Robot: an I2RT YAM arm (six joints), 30 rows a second.
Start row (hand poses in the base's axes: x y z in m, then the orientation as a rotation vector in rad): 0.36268, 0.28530, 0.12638, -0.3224, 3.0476, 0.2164
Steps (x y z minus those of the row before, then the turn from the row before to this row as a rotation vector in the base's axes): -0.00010, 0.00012, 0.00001, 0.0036, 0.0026, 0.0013; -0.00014, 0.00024, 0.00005, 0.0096, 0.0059, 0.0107; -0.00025, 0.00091, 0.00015, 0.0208, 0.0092, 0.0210; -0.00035, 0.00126, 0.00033, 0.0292, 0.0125, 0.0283; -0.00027, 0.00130, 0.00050, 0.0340, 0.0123, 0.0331; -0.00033, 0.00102, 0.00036, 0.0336, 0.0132, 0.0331; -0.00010, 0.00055, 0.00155, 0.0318, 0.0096, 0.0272; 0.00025, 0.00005, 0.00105, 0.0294, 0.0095, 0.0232; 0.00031, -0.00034, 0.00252, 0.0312, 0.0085, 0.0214; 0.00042, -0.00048, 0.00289, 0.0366, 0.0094, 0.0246; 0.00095, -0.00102, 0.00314, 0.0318, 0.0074, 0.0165; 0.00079, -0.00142, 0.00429, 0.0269, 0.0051, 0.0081; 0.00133, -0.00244, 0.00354, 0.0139, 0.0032, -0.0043; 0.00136, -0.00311, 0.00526, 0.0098, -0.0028, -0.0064
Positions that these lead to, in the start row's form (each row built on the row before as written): 0.36258, 0.28542, 0.12639, -0.3241, 3.0493, 0.2225; 0.36244, 0.28566, 0.12644, -0.3398, 3.0520, 0.2391; 0.36219, 0.28657, 0.12659, -0.3707, 3.0540, 0.2741; 0.36184, 0.28783, 0.12692, -0.4124, 3.0554, 0.3232; 0.36157, 0.28913, 0.12742, -0.4613, 3.0531, 0.3800; 0.36124, 0.29015, 0.12778, -0.5103, 3.0500, 0.4367; 0.36114, 0.29070, 0.12933, -0.5505, 3.0432, 0.4892; 0.36139, 0.29075, 0.13038, -0.5846, 3.0365, 0.5380; 0.36170, 0.29041, 0.13290, 0.6146, -3.0210, -0.5877; 0.36212, 0.28993, 0.13579, 0.6476, -2.9957, -0.6443; 0.36307, 0.28891, 0.13893, 0.6692, -2.9759, -0.6932; 0.36386, 0.28749, 0.14322, 0.6795, -2.9627, -0.7346; 0.36519, 0.28505, 0.14676, 0.6723, -2.9599, -0.7565; 0.36655, 0.28194, 0.15202, 0.6653, -2.9642, -0.7717
